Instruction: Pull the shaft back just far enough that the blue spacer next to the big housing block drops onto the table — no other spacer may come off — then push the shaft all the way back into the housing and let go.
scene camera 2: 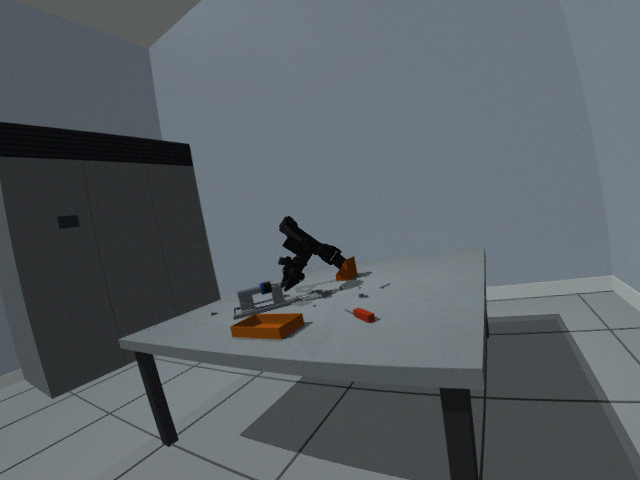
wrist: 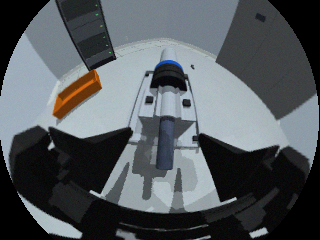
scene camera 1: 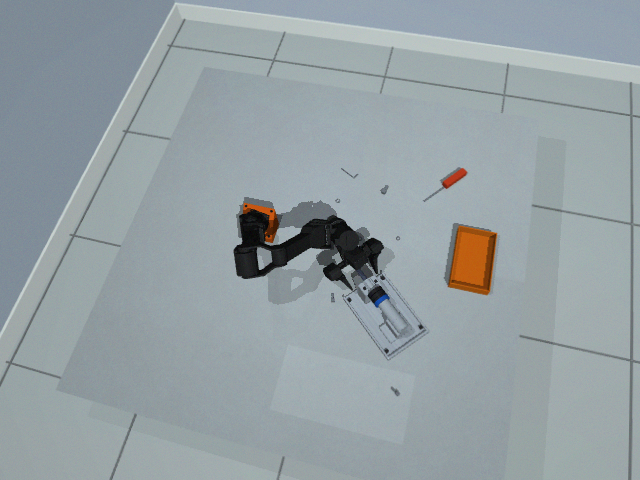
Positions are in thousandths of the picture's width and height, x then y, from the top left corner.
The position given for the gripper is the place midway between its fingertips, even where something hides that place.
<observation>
The gripper (scene camera 1: 570,586) is open, holding nothing. Also in view: a shaft (wrist: 520,590), an orange tray (scene camera 1: 738,553) and a grey housing block (scene camera 2: 388,643).
The gripper also shows in the wrist view (wrist: 517,560). The orange tray also shows in scene camera 2 (scene camera 2: 405,680) and in the wrist view (wrist: 252,373). The grey housing block also shows in the wrist view (wrist: 464,440).
</observation>
